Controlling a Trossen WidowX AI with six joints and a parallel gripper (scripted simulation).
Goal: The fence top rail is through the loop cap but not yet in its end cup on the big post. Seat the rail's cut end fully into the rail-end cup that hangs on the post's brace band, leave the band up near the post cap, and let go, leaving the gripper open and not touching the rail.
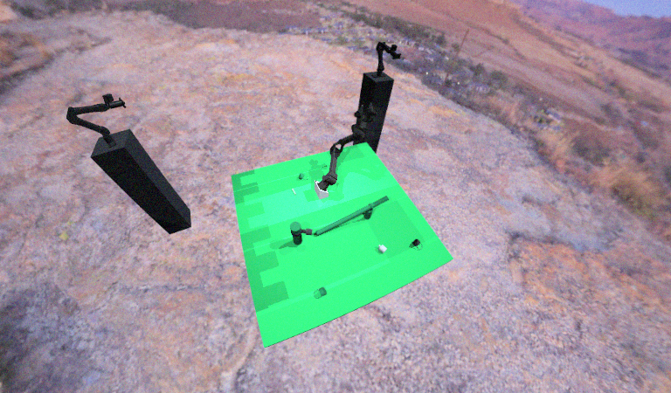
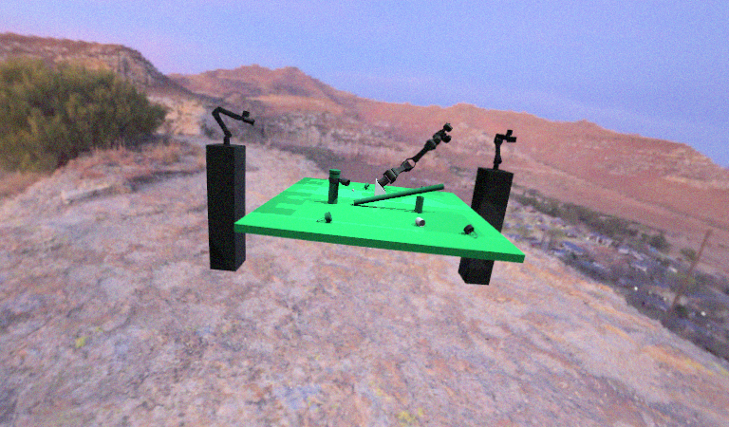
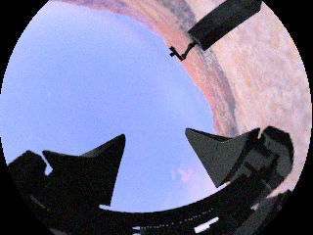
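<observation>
Right now my gripper tip is 60 cm short of the rail-end cup, 73 cm to the left of it and 40 cm above it. The rest, counted from my gripper tip: short line post: 59 cm ahead, 26 cm to the right, 44 cm below.
</observation>
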